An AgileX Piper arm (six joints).
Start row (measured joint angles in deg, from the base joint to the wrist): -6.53 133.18 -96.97 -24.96 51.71 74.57
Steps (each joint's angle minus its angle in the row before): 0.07 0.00 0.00 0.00 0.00 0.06; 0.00 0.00 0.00 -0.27 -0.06 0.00; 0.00 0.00 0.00 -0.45 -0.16 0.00; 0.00 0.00 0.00 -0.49 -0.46 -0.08; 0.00 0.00 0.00 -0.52 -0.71 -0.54; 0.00 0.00 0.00 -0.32 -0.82 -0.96; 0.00 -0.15 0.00 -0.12 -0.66 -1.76; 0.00 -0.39 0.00 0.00 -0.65 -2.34; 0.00 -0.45 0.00 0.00 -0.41 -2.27; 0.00 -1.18 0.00 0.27 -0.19 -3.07; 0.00 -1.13 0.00 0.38 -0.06 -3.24; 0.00 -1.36 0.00 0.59 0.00 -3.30; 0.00 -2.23 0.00 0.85 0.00 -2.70; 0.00 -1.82 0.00 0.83 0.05 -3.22; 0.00 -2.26 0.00 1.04 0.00 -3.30
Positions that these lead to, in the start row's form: -6.46 133.18 -96.97 -24.96 51.71 74.63; -6.46 133.18 -96.97 -25.23 51.65 74.63; -6.46 133.18 -96.97 -25.68 51.49 74.63; -6.46 133.18 -96.97 -26.17 51.03 74.55; -6.46 133.18 -96.97 -26.69 50.32 74.01; -6.46 133.18 -96.97 -27.01 49.50 73.05; -6.46 133.03 -96.97 -27.13 48.84 71.29; -6.46 132.64 -96.97 -27.13 48.19 68.95; -6.46 132.19 -96.97 -27.13 47.78 66.68; -6.46 131.01 -96.97 -26.86 47.59 63.61; -6.46 129.88 -96.97 -26.48 47.53 60.37; -6.46 128.52 -96.97 -25.89 47.53 57.07; -6.46 126.29 -96.97 -25.04 47.53 54.37; -6.46 124.47 -96.97 -24.21 47.58 51.15; -6.46 122.21 -96.97 -23.17 47.58 47.85
